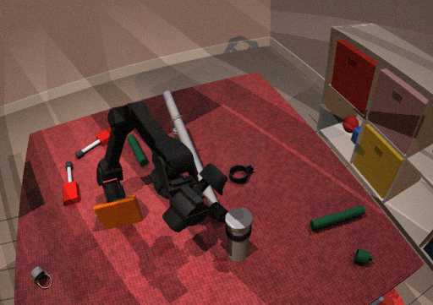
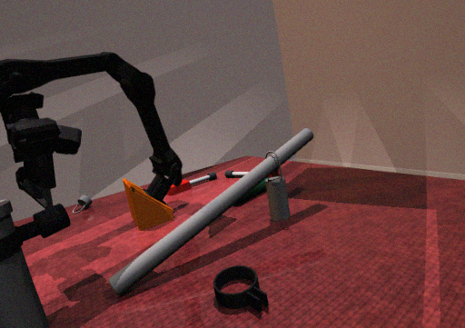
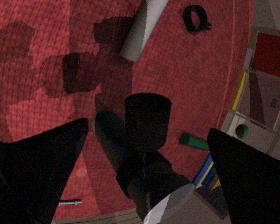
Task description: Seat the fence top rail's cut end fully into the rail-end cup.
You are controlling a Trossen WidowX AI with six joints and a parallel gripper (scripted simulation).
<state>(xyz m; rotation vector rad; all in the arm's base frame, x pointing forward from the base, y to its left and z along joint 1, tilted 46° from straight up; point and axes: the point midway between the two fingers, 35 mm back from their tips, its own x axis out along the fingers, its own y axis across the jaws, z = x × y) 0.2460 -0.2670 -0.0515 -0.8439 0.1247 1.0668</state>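
The black rail-end cup lies 3 cm below my gripper tip, 2 cm to the right of it and 2 cm ahead of it. From my gripper tip the other things lie so: green cap: 40 cm ahead, 29 cm to the right, 16 cm below; then small grey post: 44 cm to the left, 8 cm below, 3 cm ahead.
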